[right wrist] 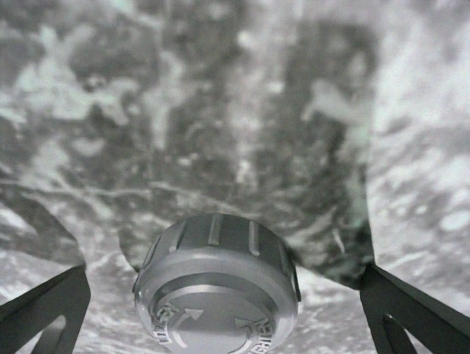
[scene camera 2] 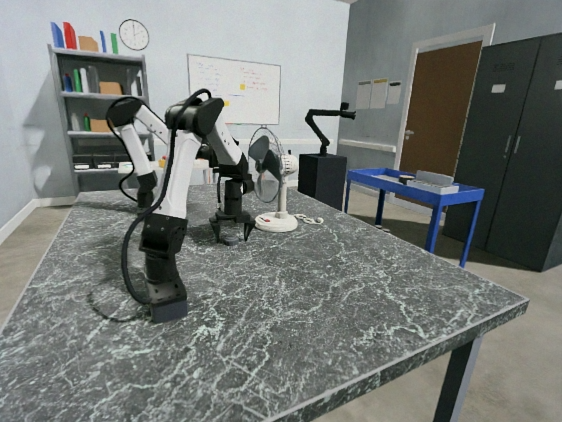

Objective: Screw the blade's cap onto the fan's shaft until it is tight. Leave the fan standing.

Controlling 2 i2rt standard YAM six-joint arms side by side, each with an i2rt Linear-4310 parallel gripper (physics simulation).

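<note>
The white fan [scene camera 2: 282, 197] stands upright on the table, its dark blades [scene camera 2: 270, 164] in front of the wire guard. The grey, ribbed cap [scene camera 2: 230, 241] [right wrist: 215, 300] lies on the table to the left of the fan's base, its lettered face with arrows showing in the right wrist view. My right gripper [scene camera 2: 232, 238] [right wrist: 226, 279] is open and points down over the cap, one finger on each side, with gaps between the fingers and the cap. My left arm is at the back left, partly hidden behind the right arm; its fingers cannot be made out. The fan's shaft is too small to make out.
The fan's white cord [scene camera 2: 310, 219] lies to the right of its base on the dark marbled table [scene camera 2: 320, 300]. Beyond the table stand a black pedestal [scene camera 2: 322, 177] with a small black arm, a blue cart [scene camera 2: 436, 198] and a grey shelf unit [scene camera 2: 62, 112].
</note>
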